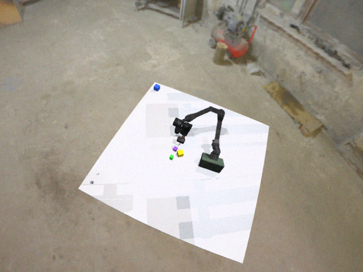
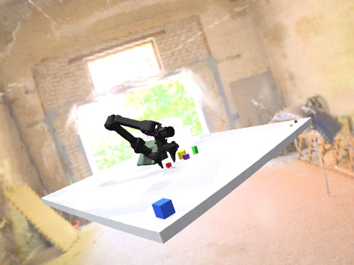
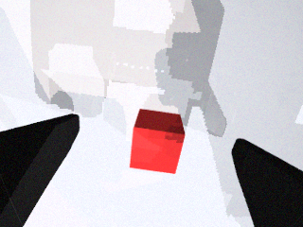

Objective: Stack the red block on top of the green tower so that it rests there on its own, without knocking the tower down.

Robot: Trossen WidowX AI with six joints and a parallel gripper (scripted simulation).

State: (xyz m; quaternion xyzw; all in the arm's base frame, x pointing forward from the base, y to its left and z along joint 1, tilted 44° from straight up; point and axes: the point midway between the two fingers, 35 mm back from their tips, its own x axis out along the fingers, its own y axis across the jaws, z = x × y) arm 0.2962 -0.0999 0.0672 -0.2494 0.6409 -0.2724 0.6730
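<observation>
My gripper tip is now right at the red block. Round my gripper tip: purple block (30 mm ahead, 120 mm to the left, 10 mm above); blue block (460 mm ahead, 470 mm to the right, 20 mm above); yellow block (30 mm behind, 150 mm to the left, 10 mm above).
</observation>
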